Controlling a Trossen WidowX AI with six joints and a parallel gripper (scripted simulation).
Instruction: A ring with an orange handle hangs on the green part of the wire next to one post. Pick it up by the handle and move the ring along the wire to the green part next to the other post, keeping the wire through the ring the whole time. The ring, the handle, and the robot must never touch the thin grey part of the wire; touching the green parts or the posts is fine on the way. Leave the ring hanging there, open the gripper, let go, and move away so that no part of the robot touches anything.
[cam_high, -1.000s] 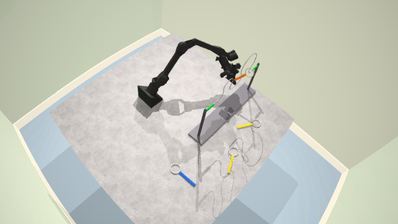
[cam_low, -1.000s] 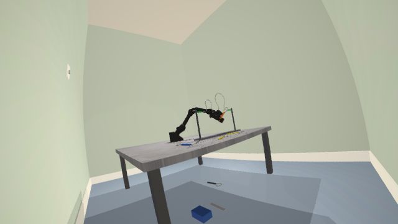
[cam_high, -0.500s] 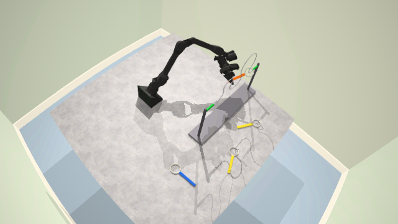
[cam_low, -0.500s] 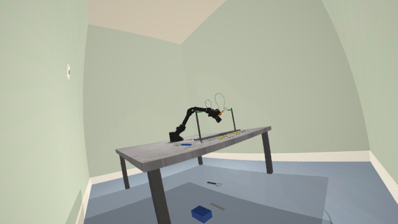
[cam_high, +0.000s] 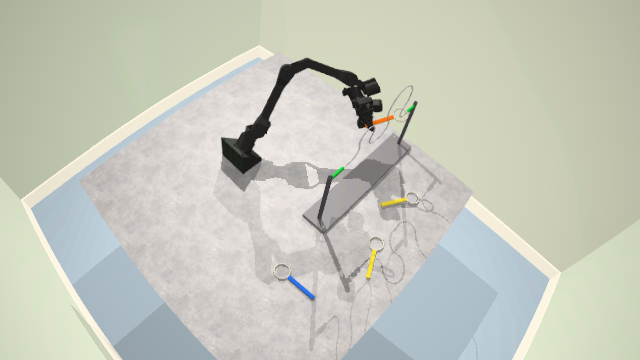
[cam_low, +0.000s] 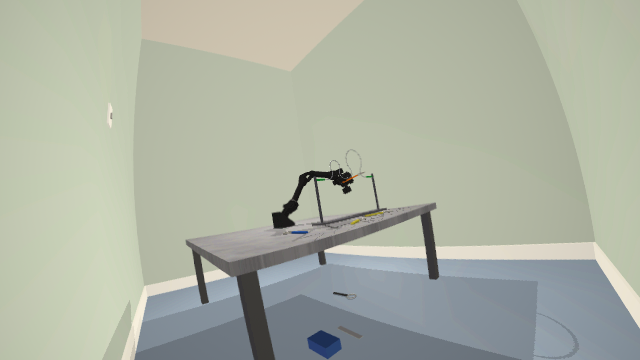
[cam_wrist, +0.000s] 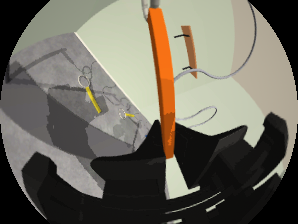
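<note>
The orange-handled ring lies 3 cm ahead of my gripper tip, 8 cm to the left of it and 3 cm above it. Also, from my gripper tip: blue-handled ring 6 cm ahead, 58 cm to the right, 25 cm below; blue box 24 cm ahead, 66 cm to the right, 73 cm below.
</note>
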